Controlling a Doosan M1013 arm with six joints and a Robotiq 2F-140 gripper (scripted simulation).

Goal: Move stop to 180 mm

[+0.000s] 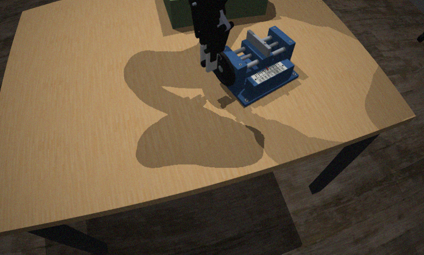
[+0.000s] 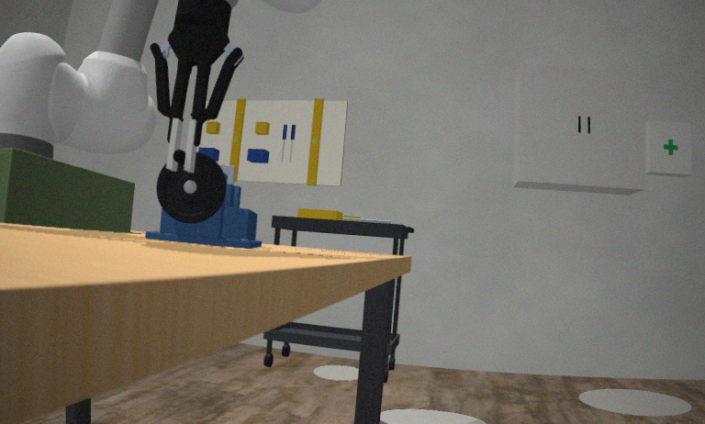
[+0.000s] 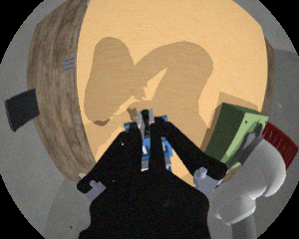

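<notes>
Now: hand 1 cm past the stop plate, 15 cm to the right of it and 3 cm above it. Round my hand: handwheel (2 cm to the left, 2 cm below).
</notes>
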